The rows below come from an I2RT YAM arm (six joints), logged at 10 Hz.
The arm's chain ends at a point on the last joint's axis. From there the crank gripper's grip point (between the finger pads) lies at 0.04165 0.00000 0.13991 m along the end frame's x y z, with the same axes.
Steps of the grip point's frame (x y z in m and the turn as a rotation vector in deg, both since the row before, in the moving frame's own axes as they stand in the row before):
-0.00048 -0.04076 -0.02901 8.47 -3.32 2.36
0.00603 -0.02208 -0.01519 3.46 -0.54 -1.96
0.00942 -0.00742 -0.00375 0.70 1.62 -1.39
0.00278 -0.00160 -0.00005 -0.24 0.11 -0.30
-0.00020 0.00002 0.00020 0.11 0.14 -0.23
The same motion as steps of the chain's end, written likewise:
0.00727 -0.02153 -0.02978 8.47 -3.32 2.36
0.00752 -0.01223 -0.01528 3.46 -0.54 -1.96
0.00551 -0.00466 -0.00250 0.70 1.62 -1.39
0.00251 -0.00197 0.00003 -0.24 0.11 -0.30
-0.00054 0.00046 0.00030 0.11 0.14 -0.23

